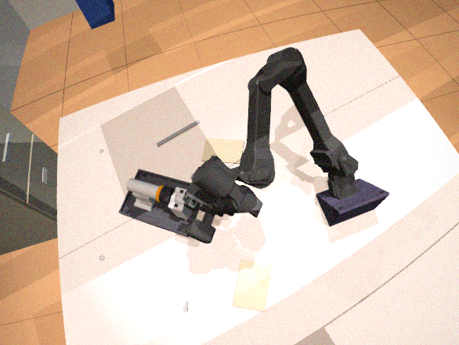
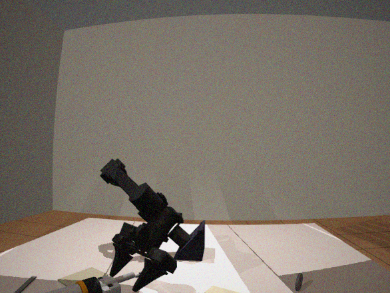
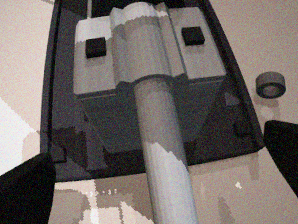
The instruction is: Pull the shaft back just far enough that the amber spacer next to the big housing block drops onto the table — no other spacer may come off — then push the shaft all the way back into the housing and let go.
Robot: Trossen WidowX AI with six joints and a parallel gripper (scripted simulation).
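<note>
Right now the grey shaft is 30 mm ahead of my gripper tip, 20 mm to the right of it and 10 mm above it. Also, from my gripper tip: black spacer: 50 mm ahead, 40 mm to the right, 10 mm above; then thin grey bar: 10 mm behind, 290 mm to the right, 70 mm below; then amber spacer: 80 mm ahead, 60 mm to the right, 10 mm above.
</note>
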